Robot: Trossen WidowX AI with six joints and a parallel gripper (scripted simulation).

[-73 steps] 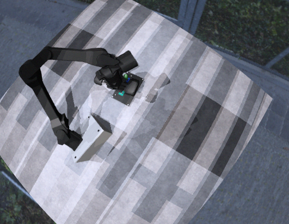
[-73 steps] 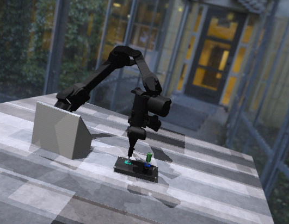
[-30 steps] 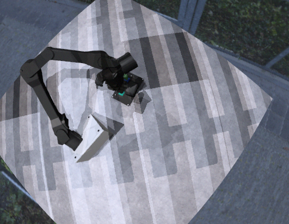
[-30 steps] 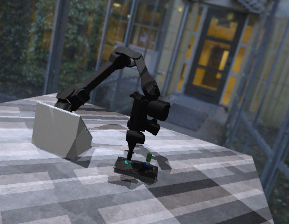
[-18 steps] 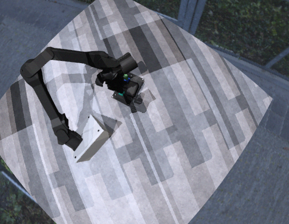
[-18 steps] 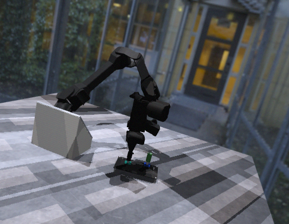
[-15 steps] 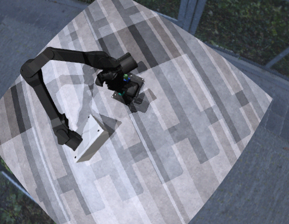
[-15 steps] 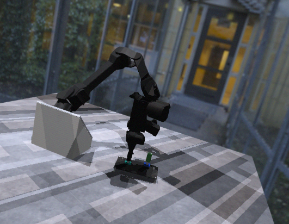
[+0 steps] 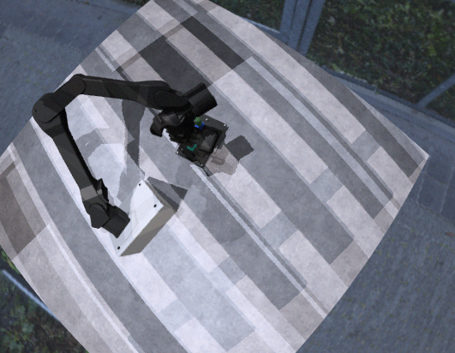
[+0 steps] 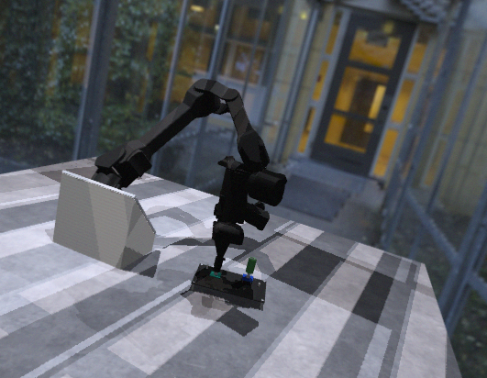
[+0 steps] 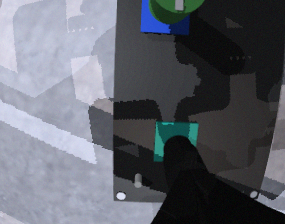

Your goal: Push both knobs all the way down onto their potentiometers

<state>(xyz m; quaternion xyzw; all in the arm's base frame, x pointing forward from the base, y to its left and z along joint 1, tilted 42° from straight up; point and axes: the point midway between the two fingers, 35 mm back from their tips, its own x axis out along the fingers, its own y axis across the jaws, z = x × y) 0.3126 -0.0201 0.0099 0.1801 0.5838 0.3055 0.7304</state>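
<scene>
The green knob is 70 mm ahead of my gripper tip and 20 mm to the left of it.
</scene>
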